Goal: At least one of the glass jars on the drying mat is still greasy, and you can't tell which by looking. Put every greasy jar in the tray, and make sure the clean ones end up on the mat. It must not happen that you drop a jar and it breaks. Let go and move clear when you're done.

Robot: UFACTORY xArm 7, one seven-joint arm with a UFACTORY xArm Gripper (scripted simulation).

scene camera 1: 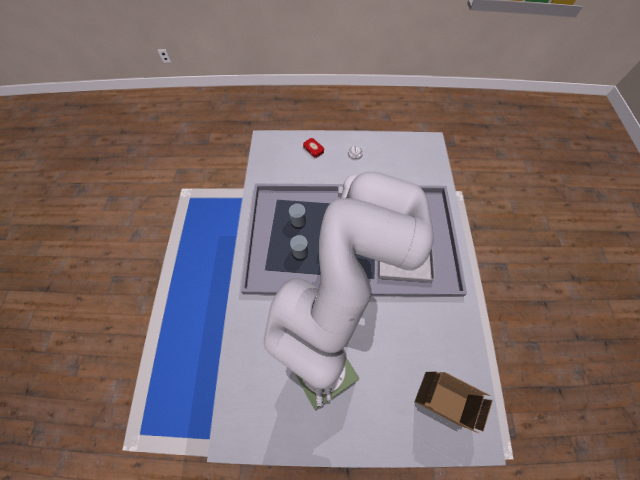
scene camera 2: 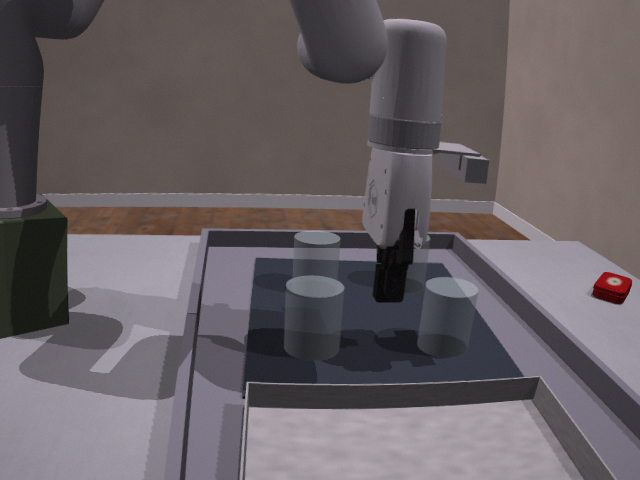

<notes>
In view: a white tray (scene camera 2: 514,421), a glass jar (scene camera 2: 416,274), a cardboard box (scene camera 1: 450,397), a glass jar (scene camera 2: 313,304) and a dark drying mat (scene camera 2: 378,345).
The white tray also shows in scene camera 1 (scene camera 1: 425,273). The dark drying mat shows as well in scene camera 1 (scene camera 1: 280,258). Scene camera 2 misses the cardboard box: it is out of frame.
</notes>
